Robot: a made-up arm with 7 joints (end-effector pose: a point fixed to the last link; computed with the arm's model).
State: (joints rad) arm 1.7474 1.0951 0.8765 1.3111 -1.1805 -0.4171 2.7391
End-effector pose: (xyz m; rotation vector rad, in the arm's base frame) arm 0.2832 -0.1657 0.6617 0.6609 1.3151 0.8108
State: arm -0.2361 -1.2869 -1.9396 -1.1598 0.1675 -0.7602 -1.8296
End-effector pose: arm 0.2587 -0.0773 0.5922 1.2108 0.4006 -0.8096
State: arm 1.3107 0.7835 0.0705 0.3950 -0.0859 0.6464 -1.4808
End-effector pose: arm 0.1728 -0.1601 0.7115 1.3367 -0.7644 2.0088
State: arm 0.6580 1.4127 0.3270 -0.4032 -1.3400 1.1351 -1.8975
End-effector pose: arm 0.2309 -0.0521 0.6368 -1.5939 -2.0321 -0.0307
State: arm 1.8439 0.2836 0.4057 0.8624 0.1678 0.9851 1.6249
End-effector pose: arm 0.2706 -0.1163 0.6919 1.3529 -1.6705 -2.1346
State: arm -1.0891 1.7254 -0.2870 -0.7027 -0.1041 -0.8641 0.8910
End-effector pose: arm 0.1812 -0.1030 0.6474 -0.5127 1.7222 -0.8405
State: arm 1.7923 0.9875 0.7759 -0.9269 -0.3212 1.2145 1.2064
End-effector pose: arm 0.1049 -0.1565 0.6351 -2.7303 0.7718 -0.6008
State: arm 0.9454 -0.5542 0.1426 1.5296 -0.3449 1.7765 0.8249
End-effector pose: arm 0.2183 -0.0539 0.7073 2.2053 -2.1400 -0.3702
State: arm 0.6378 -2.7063 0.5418 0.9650 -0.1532 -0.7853 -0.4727
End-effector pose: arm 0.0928 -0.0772 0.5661 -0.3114 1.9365 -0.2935
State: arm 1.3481 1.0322 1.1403 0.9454 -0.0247 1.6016 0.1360
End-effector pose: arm 0.1840 -0.0821 0.7355 0.3279 -2.7643 0.3707
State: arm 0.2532 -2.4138 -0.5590 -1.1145 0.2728 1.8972 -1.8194
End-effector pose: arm 0.3104 -0.0855 0.5407 -1.8745 0.2065 -0.5089
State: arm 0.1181 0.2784 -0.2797 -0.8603 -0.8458 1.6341 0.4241
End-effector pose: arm 0.2813 -0.0791 0.5911 0.0245 -0.2701 -0.6311
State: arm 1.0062 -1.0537 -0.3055 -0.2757 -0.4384 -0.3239 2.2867
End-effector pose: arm 0.2196 -0.1068 0.6545 1.1456 0.8119 -1.3674
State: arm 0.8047 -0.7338 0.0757 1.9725 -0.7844 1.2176 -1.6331
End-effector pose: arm 0.2374 0.0162 0.6742 0.6842 0.0851 1.2892
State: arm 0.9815 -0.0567 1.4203 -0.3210 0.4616 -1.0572 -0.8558
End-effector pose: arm 0.1768 -0.0396 0.6440 1.0930 1.6611 -0.0713
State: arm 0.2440 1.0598 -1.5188 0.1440 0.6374 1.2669 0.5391
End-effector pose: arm 0.2510 -0.2601 0.6691 -1.2343 -0.9222 -1.5438
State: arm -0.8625 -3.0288 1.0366 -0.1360 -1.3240 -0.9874 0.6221
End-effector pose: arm 0.1696 -0.0860 0.5630 0.5802 -0.0076 1.2560
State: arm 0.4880 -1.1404 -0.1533 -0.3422 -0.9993 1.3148 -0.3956
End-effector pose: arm 0.1939 -0.1631 0.5944 -1.7631 0.6694 -0.6600
